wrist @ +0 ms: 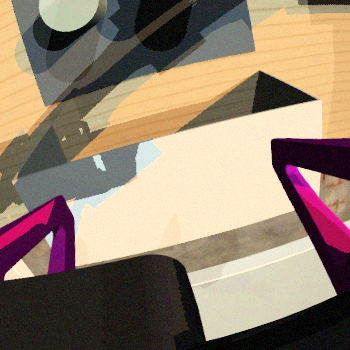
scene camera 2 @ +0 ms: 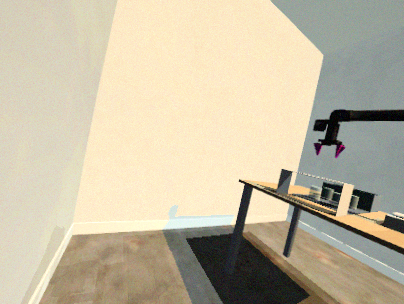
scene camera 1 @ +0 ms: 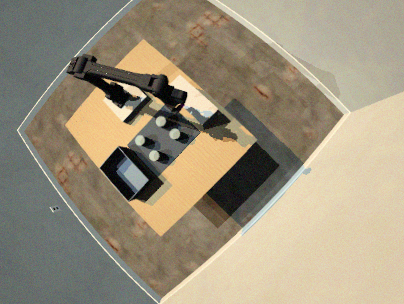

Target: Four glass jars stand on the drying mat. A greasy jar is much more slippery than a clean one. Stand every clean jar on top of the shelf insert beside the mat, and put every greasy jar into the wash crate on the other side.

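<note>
Four pale round-topped jars stand upright on the dark drying mat. One jar shows at the upper left of the wrist view, and three jars show in scene camera 2. No grease can be told by look. The white-topped shelf insert stands beside the mat. The dark wash crate stands on the mat's other side. My gripper is open and empty, high above the shelf insert; its fingers are mostly hidden in scene camera 1.
A low white-topped block with a dark side stands on the wooden table, near the arm's base and partly under the arm. The crate's walls stand up from the table. A black rug lies on the floor beyond the table edge.
</note>
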